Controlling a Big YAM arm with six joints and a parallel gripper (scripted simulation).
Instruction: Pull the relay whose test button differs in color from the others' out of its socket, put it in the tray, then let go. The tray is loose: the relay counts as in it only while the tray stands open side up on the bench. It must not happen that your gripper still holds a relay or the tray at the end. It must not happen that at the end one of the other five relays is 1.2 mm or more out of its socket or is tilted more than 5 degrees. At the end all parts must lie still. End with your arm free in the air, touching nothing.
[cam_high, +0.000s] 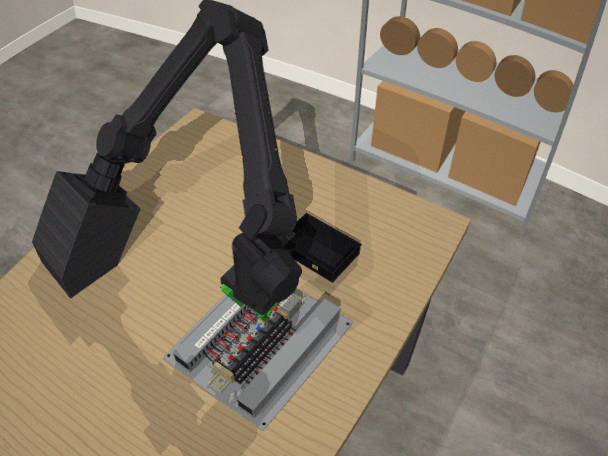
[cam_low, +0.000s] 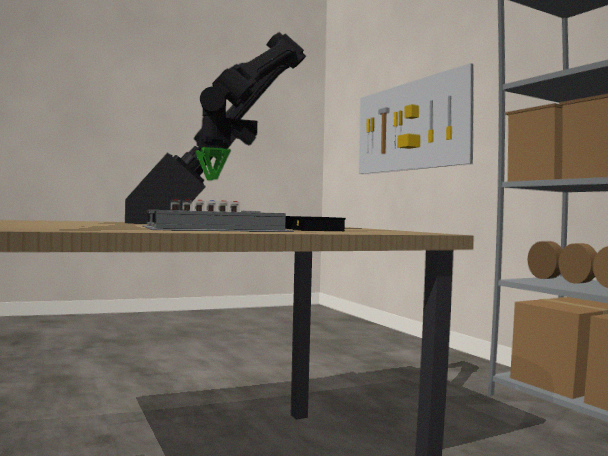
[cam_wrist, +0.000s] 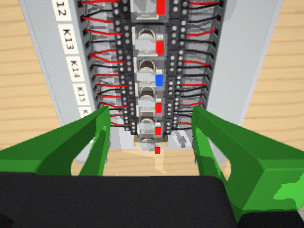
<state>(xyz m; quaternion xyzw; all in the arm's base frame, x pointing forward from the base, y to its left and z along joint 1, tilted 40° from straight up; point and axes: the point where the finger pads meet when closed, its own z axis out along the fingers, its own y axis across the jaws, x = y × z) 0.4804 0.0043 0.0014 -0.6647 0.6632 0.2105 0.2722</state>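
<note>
My gripper is now 80 mm above the grey relay. From my hand the other things lie so: black tray 290 mm to the left, 110 mm below, 50 mm behind.
</note>
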